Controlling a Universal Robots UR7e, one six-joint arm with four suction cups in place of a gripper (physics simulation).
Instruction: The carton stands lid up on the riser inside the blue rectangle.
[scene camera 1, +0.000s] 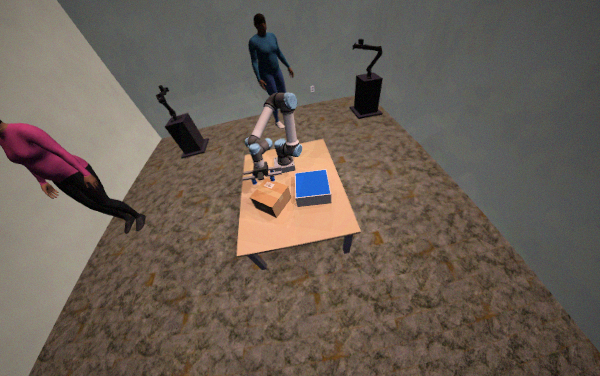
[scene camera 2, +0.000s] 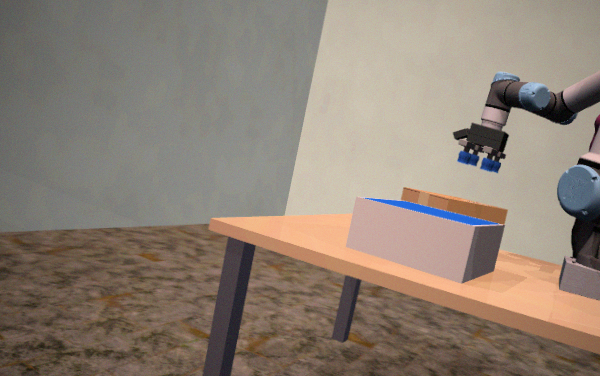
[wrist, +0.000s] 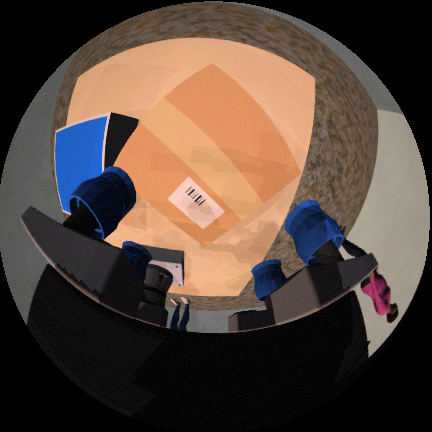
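Note:
The brown carton stands on the table beside the riser, turned at an angle to it. Its taped face with a white barcode label is up. The grey riser has the white-edged blue rectangle on its top, with no carton on it. My suction gripper is open, its four blue cups pointing down and holding nothing. It hangs above table height, near the carton's label side and apart from the carton. Part of the carton is hidden behind the riser in scene camera 2.
The wooden table carries the arm's base behind the carton and riser. A person in teal stands behind the table, and one in pink at the left. Two dark pedestals bear small arms.

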